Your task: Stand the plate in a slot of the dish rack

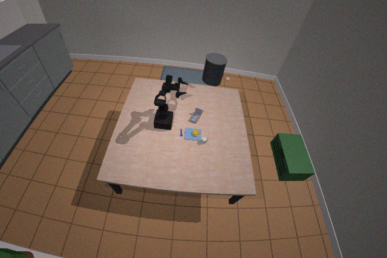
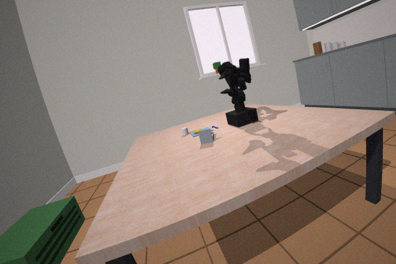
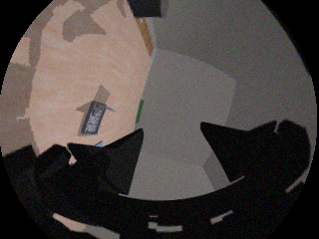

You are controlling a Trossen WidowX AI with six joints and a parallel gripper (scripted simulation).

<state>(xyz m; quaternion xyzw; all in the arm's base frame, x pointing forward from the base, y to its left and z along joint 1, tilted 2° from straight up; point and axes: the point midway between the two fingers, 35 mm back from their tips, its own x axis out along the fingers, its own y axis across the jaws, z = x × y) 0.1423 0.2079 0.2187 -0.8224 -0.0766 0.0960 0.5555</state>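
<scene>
My gripper tip is 15 cm short of the yellow plate, 28 cm to the left of it and 28 cm above it. From my gripper tip the other things lie so: grey dish rack 12 cm ahead, 8 cm to the right, 27 cm below; then small blue utensil 2 cm ahead, 30 cm to the right, 29 cm below; then light blue mat 13 cm ahead, 29 cm to the right, 29 cm below.
</scene>
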